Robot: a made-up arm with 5 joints. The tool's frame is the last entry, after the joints. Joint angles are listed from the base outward. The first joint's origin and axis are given. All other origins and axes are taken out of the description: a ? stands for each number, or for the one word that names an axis. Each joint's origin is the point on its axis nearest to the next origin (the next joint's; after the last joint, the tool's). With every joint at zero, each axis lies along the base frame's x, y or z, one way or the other. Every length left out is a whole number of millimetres.
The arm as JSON. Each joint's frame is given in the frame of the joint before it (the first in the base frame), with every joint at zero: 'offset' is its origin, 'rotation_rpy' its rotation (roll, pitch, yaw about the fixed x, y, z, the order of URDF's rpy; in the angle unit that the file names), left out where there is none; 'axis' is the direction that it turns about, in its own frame. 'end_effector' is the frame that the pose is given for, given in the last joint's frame.
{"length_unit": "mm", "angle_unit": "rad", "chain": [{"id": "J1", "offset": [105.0, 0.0, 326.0], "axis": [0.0, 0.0, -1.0]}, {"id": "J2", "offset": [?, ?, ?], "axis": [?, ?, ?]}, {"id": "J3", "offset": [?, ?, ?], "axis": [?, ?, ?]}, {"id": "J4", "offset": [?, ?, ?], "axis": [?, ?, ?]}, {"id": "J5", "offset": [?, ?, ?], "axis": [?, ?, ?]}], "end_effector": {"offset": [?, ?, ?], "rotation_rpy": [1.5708, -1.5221, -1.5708]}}
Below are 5 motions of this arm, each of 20 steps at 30 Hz.
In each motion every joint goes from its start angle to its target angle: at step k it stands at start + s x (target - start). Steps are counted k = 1, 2, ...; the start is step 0. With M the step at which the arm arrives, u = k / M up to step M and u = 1 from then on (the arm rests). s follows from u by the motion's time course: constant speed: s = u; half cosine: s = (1 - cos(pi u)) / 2; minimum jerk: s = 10 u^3 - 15 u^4 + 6 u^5.
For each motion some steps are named. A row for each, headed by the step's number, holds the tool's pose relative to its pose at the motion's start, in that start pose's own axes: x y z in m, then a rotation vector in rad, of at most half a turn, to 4 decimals.
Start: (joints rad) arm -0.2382 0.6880 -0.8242 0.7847 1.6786
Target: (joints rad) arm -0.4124 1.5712 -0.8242 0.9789 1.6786
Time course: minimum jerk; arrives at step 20
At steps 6, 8, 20:
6: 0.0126 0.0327 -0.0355 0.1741 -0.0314 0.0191
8: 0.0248 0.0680 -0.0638 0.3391 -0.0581 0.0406
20: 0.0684 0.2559 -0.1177 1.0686 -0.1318 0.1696

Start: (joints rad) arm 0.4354 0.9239 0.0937 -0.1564 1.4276
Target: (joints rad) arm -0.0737 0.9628 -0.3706 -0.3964 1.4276
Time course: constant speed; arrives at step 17
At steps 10, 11, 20:
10: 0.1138 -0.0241 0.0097 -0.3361 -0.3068 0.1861
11: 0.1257 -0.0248 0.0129 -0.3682 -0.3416 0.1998
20: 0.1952 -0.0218 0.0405 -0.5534 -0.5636 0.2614

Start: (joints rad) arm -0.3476 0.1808 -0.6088 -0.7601 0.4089
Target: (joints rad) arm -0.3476 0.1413 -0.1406 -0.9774 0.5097
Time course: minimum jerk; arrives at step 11
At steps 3, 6, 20:
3: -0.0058 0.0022 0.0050 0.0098 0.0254 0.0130
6: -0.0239 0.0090 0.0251 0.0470 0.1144 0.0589
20: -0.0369 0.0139 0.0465 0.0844 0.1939 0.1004

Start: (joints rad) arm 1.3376 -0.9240 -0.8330 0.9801 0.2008
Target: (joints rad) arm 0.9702 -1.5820 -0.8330 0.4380 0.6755
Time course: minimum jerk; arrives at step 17
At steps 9, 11, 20:
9: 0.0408 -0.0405 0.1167 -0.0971 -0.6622 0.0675
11: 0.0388 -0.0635 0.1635 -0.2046 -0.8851 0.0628
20: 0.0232 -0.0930 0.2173 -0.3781 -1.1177 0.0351

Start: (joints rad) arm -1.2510 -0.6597 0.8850 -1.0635 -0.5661
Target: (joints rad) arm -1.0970 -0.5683 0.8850 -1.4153 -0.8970
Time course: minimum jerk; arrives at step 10
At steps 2, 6, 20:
2: 0.0010 -0.0009 -0.0002 0.0040 -0.0157 -0.0125
6: 0.0118 -0.0106 -0.0003 0.0710 -0.1747 -0.1410
20: 0.0174 -0.0152 0.0008 0.1207 -0.2465 -0.2016

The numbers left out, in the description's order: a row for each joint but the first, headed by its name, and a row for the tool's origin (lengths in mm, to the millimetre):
J2: xyz 47.0 -10.0 0.0, axis 0.0 1.0 0.0
J3: xyz 42.0 0.0 168.0, axis 0.0 1.0 0.0
J4: xyz 132.0 0.0 5.0, axis 0.0 1.0 0.0
J5: xyz 62.0 0.0 0.0, axis -1.0 0.0 0.0
tool: xyz 0.0 0.0 0.0

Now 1 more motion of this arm.
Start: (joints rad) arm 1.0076 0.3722 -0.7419 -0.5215 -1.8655
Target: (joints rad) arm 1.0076 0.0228 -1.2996 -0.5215 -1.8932
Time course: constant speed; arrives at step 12
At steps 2, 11, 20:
2: -0.0127 0.0355 -0.0063 0.1422 0.0512 -0.0046
11: -0.0694 0.1941 0.0252 0.7794 0.2899 -0.0239
20: -0.0751 0.2100 0.0345 0.8499 0.3172 -0.0258

